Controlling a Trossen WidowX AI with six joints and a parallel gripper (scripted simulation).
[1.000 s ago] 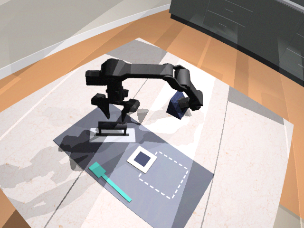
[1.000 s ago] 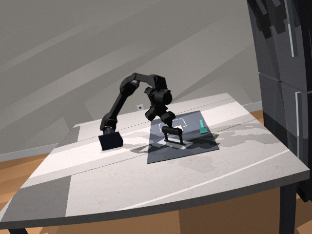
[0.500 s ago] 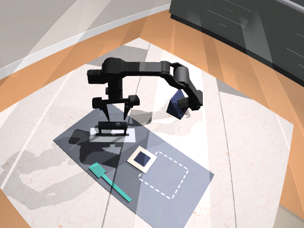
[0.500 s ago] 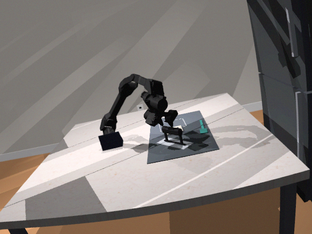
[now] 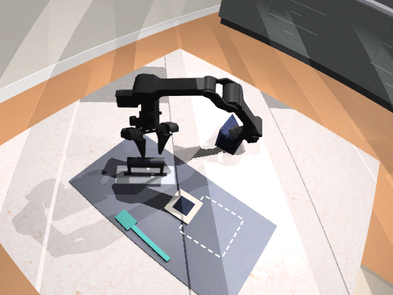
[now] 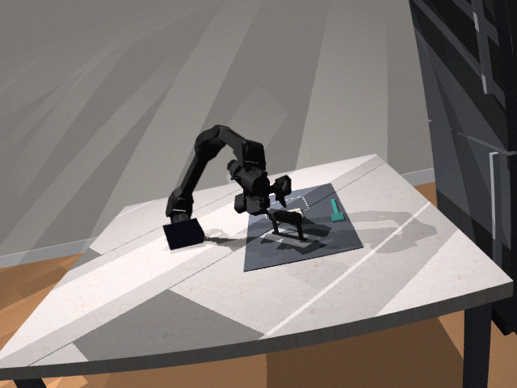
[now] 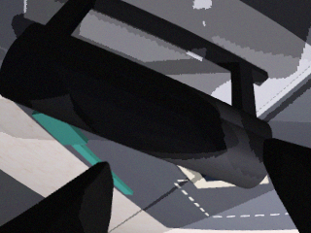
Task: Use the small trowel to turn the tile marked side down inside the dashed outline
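Right now my gripper tip is 4 cm short of the mat, 14 cm to the right of it and 11 cm above it. The rest, counted from my gripper tip: tile 2 cm ahead, 17 cm to the left, 9 cm below; then teal trowel 18 cm ahead, 13 cm to the left, 9 cm below.
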